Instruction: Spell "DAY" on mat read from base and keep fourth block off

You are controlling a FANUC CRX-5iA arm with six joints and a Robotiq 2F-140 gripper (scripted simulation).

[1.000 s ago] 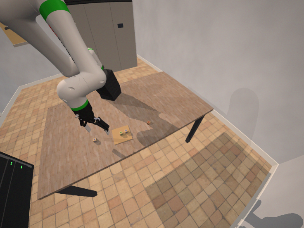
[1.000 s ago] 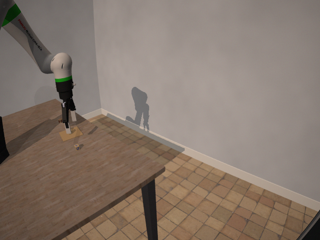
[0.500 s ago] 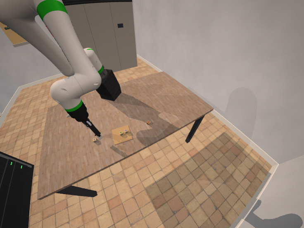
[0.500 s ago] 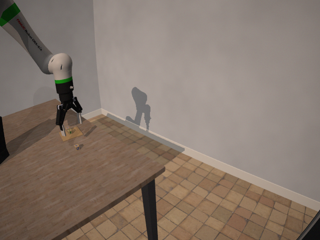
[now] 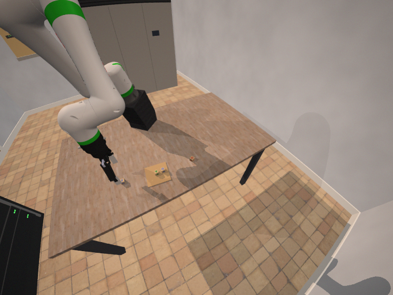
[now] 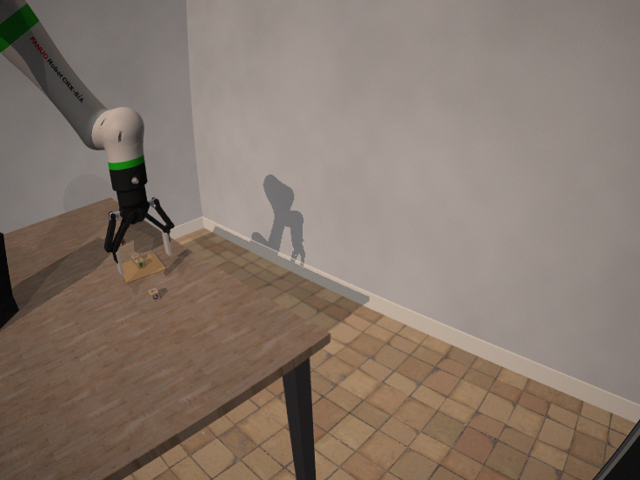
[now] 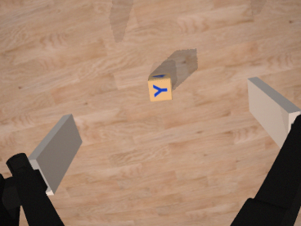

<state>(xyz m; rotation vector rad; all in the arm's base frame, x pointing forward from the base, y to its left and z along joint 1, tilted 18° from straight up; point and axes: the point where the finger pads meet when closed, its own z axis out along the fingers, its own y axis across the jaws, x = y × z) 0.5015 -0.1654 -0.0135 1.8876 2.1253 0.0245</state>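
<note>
Now: hand 100 mm above the Y block and 10 mm to the left of it. The rest, counted from my hand: tan mat: 200 mm to the left, 120 mm below, 20 mm ahead; then O block: 440 mm to the left, 100 mm below.
</note>
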